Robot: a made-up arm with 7 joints. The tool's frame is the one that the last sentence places.
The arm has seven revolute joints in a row. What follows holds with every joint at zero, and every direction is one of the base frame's.
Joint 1 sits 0.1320 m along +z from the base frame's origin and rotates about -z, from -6.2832 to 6.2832 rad.
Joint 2 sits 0.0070 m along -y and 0.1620 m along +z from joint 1 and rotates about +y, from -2.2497 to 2.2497 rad.
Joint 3 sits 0.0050 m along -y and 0.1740 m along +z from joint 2 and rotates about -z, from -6.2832 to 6.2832 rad.
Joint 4 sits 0.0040 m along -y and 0.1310 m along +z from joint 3 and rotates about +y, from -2.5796 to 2.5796 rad.
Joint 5 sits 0.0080 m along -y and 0.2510 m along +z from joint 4 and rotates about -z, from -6.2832 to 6.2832 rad.
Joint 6 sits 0.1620 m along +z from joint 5 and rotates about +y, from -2.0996 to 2.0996 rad.
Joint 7 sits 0.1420 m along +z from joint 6 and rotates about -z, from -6.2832 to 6.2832 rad.
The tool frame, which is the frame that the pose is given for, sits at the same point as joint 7; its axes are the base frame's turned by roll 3.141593, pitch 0.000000 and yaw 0.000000 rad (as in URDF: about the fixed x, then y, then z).
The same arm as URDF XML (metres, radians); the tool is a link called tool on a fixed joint. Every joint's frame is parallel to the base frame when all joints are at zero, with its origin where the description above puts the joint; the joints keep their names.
<robot name="arm">
  <joint name="joint 1" type="revolute">
    <parent link="base_link"/>
    <child link="link1"/>
    <origin xyz="0 0 0.132"/>
    <axis xyz="0 0 -1"/>
    <limit lower="-6.2832" upper="6.2832"/>
  </joint>
  <joint name="joint 2" type="revolute">
    <parent link="link1"/>
    <child link="link2"/>
    <origin xyz="0 -0.007 0.162"/>
    <axis xyz="0 1 0"/>
    <limit lower="-2.2497" upper="2.2497"/>
  </joint>
  <joint name="joint 3" type="revolute">
    <parent link="link2"/>
    <child link="link3"/>
    <origin xyz="0 -0.005 0.174"/>
    <axis xyz="0 0 -1"/>
    <limit lower="-6.2832" upper="6.2832"/>
  </joint>
  <joint name="joint 4" type="revolute">
    <parent link="link3"/>
    <child link="link4"/>
    <origin xyz="0 -0.004 0.131"/>
    <axis xyz="0 1 0"/>
    <limit lower="-2.5796" upper="2.5796"/>
  </joint>
  <joint name="joint 5" type="revolute">
    <parent link="link4"/>
    <child link="link5"/>
    <origin xyz="0 -0.008 0.251"/>
    <axis xyz="0 0 -1"/>
    <limit lower="-6.2832" upper="6.2832"/>
  </joint>
  <joint name="joint 6" type="revolute">
    <parent link="link5"/>
    <child link="link6"/>
    <origin xyz="0 0 0.162"/>
    <axis xyz="0 1 0"/>
    <limit lower="-2.0996" upper="2.0996"/>
  </joint>
  <joint name="joint 7" type="revolute">
    <parent link="link6"/>
    <child link="link7"/>
    <origin xyz="0 0 0.142"/>
    <axis xyz="0 0 -1"/>
    <limit lower="-6.2832" upper="6.2832"/>
  </joint>
  <joint name="tool_joint" type="fixed">
    <parent link="link7"/>
    <child link="tool"/>
    <origin xyz="0 0 0" rpy="-3.1416 0 0"/>
  </joint>
  <link name="base_link"/>
  <link name="link1"/>
  <link name="link2"/>
  <link name="link3"/>
  <link name="link4"/>
  <link name="link5"/>
  <link name="link6"/>
  <link name="link7"/>
  <link name="tool"/>
</robot>

